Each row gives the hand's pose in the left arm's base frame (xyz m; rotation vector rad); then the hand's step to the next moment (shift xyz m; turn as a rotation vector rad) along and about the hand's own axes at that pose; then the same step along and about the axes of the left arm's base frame.
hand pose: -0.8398 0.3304 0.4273 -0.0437 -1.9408 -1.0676
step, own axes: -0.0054 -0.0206 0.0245 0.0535 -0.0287 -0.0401
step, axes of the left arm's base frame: -0.0220 0.0059 -0.0231 -0.0165 -0.0649 0.0285
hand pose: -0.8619 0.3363 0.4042 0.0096 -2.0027 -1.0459
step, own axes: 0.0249 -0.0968 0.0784 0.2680 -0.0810 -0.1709
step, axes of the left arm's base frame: -0.1037 -0.0196 -0.0707 -0.0812 -0.2642 0.1766
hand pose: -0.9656 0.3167 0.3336 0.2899 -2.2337 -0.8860
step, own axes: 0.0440 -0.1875 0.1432 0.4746 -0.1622 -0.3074
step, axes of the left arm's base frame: -0.1392 -0.0846 -0.1763 -0.1414 -0.4842 0.3027
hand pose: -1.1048 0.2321 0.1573 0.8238 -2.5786 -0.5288
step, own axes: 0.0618 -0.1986 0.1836 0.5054 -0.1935 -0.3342
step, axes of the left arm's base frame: -0.0385 -0.1452 -0.2333 -0.1378 -0.5329 0.3188
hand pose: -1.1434 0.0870 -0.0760 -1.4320 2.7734 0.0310
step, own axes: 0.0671 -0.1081 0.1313 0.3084 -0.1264 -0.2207
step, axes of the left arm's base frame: 0.0504 -0.1137 -0.1340 -0.0774 -0.3304 0.2112
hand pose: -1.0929 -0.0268 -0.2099 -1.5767 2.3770 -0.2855
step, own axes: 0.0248 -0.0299 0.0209 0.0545 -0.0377 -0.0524
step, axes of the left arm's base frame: 0.0238 -0.0347 -0.0133 -0.0048 -0.0642 0.0547
